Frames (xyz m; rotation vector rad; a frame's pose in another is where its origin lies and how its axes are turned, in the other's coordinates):
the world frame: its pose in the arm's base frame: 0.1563 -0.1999 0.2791 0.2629 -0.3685 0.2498
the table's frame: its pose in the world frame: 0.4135 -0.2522 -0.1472 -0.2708 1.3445 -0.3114
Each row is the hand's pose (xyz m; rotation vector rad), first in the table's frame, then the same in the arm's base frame.
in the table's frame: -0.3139 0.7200 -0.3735 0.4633 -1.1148 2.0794
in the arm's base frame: 0.1002 0.3607 0.2182 1.2264 -0.3735 1.5962
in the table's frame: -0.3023 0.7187 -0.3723 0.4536 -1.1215 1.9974
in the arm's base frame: 0.1080 0.3591 0.2095 1.1802 -0.3560 1.5361
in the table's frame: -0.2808 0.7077 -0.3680 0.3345 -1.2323 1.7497
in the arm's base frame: 0.1248 0.3479 0.1956 0.9633 -0.3979 1.3877
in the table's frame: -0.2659 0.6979 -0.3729 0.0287 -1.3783 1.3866
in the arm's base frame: 0.1302 0.3369 0.1817 0.5455 -0.4714 1.2281
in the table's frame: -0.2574 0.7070 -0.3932 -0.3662 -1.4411 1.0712
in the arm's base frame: 0.1177 0.3427 0.1623 0.0833 -0.5116 1.1459
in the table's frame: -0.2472 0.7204 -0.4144 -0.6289 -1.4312 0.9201
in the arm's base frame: 0.1051 0.3526 0.1405 -0.1980 -0.5132 1.1383
